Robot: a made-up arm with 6 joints.
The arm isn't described. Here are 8 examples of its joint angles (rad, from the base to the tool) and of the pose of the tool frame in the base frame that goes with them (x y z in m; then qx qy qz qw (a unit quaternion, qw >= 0)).
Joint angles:
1: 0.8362 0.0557 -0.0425 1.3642 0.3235 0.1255
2: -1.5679 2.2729 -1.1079 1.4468 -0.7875 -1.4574
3: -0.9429 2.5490 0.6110 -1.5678 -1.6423 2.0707
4: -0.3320 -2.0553 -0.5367 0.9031 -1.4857 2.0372
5: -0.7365 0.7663 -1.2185 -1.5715 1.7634 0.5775
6: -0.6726 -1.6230 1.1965 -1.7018 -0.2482 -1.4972
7: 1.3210 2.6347 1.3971 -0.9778 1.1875 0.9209
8: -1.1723 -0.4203 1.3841 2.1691 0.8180 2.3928
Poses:
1: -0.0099 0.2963 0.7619 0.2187 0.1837 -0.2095 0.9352
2: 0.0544 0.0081 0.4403 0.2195 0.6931 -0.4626 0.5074
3: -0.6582 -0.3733 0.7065 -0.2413 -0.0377 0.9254 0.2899
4: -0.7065 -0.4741 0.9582 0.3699 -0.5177 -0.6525 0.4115
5: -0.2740 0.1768 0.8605 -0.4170 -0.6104 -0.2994 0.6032
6: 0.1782 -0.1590 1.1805 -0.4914 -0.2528 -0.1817 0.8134
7: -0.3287 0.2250 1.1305 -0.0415 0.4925 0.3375 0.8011
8: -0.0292 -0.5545 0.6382 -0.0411 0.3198 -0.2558 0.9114
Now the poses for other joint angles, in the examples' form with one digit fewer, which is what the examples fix.
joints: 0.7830 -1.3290 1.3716 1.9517 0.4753 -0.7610
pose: 0.152 0.125 1.016 0.529 0.500 -0.119 0.675
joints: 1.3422 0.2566 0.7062 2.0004 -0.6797 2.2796
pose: -0.002 0.350 1.041 -0.686 -0.477 -0.536 0.125
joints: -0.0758 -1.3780 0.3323 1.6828 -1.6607 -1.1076
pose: -0.058 -0.276 1.325 0.981 -0.172 0.006 0.095
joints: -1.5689 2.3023 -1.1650 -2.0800 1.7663 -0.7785
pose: -0.132 0.097 0.843 -0.818 -0.357 0.109 0.437
